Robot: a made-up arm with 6 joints. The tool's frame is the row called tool. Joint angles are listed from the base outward.
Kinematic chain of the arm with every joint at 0, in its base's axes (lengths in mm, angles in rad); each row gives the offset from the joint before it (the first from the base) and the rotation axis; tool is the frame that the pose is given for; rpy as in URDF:
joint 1: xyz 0 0 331 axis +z
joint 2: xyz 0 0 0 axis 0 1 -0.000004
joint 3: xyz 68 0 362 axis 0 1 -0.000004
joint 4: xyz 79 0 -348 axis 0 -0.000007 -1
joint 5: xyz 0 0 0 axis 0 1 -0.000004
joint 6: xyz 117 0 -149 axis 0 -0.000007 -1
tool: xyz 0 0 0 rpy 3.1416 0 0
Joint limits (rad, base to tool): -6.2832..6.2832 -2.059..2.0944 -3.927..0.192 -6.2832..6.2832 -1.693..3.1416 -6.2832..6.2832
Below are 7 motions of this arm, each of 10 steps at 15 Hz.
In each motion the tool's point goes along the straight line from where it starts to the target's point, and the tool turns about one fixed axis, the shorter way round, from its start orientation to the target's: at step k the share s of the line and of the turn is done. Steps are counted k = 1, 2, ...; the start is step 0. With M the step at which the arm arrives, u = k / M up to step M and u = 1 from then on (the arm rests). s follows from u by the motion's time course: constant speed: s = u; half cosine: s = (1 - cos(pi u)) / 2; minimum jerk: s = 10 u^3 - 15 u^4 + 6 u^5.
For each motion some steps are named. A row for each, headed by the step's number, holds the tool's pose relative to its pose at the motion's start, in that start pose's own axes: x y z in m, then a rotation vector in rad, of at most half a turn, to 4 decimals.
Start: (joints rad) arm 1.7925 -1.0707 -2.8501 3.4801 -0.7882 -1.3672
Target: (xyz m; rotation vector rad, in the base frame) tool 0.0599 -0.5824 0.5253 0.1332 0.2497 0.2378
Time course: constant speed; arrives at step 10
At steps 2, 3, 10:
2: -0.0268 -0.0124 -0.0714 0.0488 0.0862 -0.0879
3: -0.0401 -0.0186 -0.1072 0.0732 0.1292 -0.1318
10: -0.1338 -0.0620 -0.3572 0.2440 0.4308 -0.4393

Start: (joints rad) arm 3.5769 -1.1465 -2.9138 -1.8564 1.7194 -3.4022
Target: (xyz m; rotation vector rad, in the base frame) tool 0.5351 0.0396 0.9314 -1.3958 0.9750 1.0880
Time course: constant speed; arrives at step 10
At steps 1, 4, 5, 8, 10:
1: 0.0052 0.0224 -0.0410 0.0218 -0.0359 -0.0863
4: 0.0210 0.0896 -0.1642 0.0873 -0.1434 -0.3450
5: 0.0262 0.1120 -0.2052 0.1091 -0.1793 -0.4313
8: 0.0419 0.1791 -0.3284 0.1745 -0.2868 -0.6901
10: 0.0524 0.2239 -0.4105 0.2181 -0.3585 -0.8626

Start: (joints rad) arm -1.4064 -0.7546 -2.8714 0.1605 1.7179 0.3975
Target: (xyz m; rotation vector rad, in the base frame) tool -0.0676 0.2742 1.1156 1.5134 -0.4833 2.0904
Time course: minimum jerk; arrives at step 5
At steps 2, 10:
2: 0.0143 0.0139 0.0166 0.1804 -0.0311 -0.0398
10: 0.0449 0.0437 0.0523 0.5683 -0.0981 -0.1254

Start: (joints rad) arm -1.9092 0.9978 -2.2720 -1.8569 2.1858 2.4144
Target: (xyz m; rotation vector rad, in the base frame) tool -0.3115 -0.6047 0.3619 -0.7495 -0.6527 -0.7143
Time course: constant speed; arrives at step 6
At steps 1, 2, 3, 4, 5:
1: -0.0023 0.0221 -0.0161 -0.0234 0.0570 -0.0755
2: -0.0046 0.0441 -0.0323 -0.0468 0.1140 -0.1510
3: -0.0068 0.0662 -0.0484 -0.0702 0.1709 -0.2265
4: -0.0091 0.0883 -0.0645 -0.0936 0.2279 -0.3021
5: -0.0114 0.1104 -0.0807 -0.1170 0.2849 -0.3776

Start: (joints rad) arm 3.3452 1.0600 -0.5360 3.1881 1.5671 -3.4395
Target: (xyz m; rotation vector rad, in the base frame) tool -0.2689 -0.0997 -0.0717 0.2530 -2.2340 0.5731
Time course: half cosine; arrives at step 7
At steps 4, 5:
4: -0.0016 -0.0318 -0.0159 0.2454 -0.0639 0.2802
5: -0.0022 -0.0423 -0.0211 0.3259 -0.0849 0.3720

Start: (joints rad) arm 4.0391 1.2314 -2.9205 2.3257 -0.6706 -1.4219
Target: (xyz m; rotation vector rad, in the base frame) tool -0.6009 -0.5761 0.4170 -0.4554 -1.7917 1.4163
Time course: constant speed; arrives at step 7
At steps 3, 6, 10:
3: -0.0044 -0.0290 0.0146 0.1674 -0.0511 0.1246
6: -0.0087 -0.0581 0.0293 0.3348 -0.1022 0.2492
10: -0.0102 -0.0678 0.0341 0.3906 -0.1192 0.2907

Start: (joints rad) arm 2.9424 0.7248 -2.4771 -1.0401 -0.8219 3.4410
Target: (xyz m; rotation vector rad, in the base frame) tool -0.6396 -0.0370 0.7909 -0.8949 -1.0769 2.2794
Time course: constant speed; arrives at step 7
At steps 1, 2, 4, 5, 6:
1: 0.0005 0.0003 0.0000 -0.0007 0.0009 -0.0170
2: 0.0010 0.0007 0.0000 -0.0013 0.0018 -0.0340
4: 0.0020 0.0013 -0.0001 -0.0026 0.0037 -0.0680
5: 0.0025 0.0017 -0.0001 -0.0033 0.0046 -0.0850
6: 0.0030 0.0020 -0.0001 -0.0040 0.0055 -0.1020

